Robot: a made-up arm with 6 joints.
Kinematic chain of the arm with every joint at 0, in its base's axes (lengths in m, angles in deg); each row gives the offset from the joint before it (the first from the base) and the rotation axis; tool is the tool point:
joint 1: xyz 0 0 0.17 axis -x
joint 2: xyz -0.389 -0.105 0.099 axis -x
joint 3: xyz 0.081 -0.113 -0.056 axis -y
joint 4: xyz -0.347 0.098 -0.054 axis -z
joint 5: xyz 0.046 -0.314 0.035 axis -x
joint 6: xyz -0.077 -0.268 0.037 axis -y
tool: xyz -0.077 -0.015 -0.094
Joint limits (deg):
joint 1: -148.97..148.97
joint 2: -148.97..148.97
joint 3: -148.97..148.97
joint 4: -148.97..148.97
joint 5: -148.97..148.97
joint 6: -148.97..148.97
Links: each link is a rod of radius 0.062 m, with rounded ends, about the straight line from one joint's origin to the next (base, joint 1, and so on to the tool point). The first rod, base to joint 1, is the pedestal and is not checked.
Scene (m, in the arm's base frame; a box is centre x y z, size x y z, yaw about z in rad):
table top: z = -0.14
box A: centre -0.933 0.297 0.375 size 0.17 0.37 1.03 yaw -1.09
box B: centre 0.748 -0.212 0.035 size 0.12 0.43 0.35 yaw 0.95
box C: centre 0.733 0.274 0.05 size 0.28 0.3 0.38 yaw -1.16
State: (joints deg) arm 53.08 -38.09 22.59 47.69 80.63 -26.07
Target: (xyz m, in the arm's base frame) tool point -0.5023 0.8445 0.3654
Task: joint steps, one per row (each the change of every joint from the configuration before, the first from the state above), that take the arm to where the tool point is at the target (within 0.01 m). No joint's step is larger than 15 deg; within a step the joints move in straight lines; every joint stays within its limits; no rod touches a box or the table.
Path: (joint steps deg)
1: -0.51 3.37 -13.32 -0.87 -3.75 -0.56
2: -0.51 3.36 -13.32 -0.87 -3.74 -0.55
3: -0.51 3.37 -13.31 -0.87 -3.75 -0.56
4: -0.52 3.36 -13.32 -0.87 -3.74 -0.55
5: -0.51 3.37 -13.32 -0.87 -3.75 -0.56
6: -0.51 3.37 -13.32 -0.87 -3.75 -0.55
7: -0.51 3.36 -13.32 -0.87 -3.74 -0.56
8: -0.51 3.37 -13.31 -0.87 -3.75 -0.56
9: 12.11 0.33 6.34 5.65 5.57 1.24
10: 12.11 0.33 6.34 5.65 5.57 1.24
11: 12.12 0.34 6.35 5.65 5.57 1.24
12: 12.11 0.33 6.34 5.65 5.57 1.24

